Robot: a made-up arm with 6 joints. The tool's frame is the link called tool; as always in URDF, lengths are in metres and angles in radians. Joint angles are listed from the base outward. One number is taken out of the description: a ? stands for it. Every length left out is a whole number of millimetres.
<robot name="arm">
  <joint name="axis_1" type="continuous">
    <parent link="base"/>
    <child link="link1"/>
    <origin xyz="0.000 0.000 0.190" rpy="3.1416 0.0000 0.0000"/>
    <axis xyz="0 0 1"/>
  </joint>
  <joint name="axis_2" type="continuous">
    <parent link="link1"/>
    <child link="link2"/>
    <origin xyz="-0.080 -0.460 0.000" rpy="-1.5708 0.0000 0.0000"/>
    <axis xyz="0 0 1"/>
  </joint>
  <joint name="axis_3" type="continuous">
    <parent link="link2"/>
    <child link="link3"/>
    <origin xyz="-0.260 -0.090 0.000" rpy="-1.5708 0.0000 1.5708"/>
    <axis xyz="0 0 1"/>
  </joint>
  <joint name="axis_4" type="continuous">
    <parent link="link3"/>
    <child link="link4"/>
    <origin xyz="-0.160 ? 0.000" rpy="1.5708 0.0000 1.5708"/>
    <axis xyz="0 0 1"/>
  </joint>
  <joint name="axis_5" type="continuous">
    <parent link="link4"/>
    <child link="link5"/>
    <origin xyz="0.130 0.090 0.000" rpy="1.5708 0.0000 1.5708"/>
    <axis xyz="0 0 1"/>
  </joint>
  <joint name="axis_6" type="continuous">
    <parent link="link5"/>
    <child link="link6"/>
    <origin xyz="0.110 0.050 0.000" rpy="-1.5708 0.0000 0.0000"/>
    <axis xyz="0 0 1"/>
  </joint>
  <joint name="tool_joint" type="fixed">
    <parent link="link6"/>
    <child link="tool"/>
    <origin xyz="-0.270 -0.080 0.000" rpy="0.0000 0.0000 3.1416"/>
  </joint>
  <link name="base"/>
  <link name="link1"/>
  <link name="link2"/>
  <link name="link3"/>
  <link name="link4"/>
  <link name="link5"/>
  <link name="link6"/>
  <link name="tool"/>
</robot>
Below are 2 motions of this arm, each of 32 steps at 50 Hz.
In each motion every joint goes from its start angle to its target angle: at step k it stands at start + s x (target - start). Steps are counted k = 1, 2, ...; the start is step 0. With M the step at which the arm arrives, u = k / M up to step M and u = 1 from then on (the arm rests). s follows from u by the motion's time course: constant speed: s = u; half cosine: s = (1 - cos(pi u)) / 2; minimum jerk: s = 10 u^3 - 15 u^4 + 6 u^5.
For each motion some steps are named. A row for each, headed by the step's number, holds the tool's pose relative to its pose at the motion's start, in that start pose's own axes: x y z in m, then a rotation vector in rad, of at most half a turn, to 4 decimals.
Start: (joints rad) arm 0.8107 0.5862 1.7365 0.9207 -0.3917 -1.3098
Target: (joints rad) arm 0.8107 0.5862 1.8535 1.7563 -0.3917 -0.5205
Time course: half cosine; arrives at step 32
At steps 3, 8, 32:
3: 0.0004 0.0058 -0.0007 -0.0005 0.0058 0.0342
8: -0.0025 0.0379 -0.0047 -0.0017 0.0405 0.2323
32: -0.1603 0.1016 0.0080 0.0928 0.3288 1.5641

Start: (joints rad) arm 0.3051 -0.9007 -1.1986 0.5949 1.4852 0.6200
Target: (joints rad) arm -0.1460 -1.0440 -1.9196 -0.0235 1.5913 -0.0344
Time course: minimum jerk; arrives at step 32
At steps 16, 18, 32:
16: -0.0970 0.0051 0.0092 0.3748 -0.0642 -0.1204
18: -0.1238 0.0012 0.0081 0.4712 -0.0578 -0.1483
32: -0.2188 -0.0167 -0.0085 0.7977 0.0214 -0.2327

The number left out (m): 0.140
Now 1 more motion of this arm.
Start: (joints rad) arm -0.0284 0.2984 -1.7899 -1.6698 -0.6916 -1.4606
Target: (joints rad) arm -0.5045 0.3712 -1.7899 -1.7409 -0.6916 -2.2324
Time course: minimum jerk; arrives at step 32
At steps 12, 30, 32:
12: 0.0812 -0.0402 0.0683 -0.0263 -0.1173 -0.1503
30: 0.2194 -0.1151 0.2898 0.0251 -0.4385 -0.5329
32: 0.2196 -0.1152 0.2905 0.0255 -0.4395 -0.5340

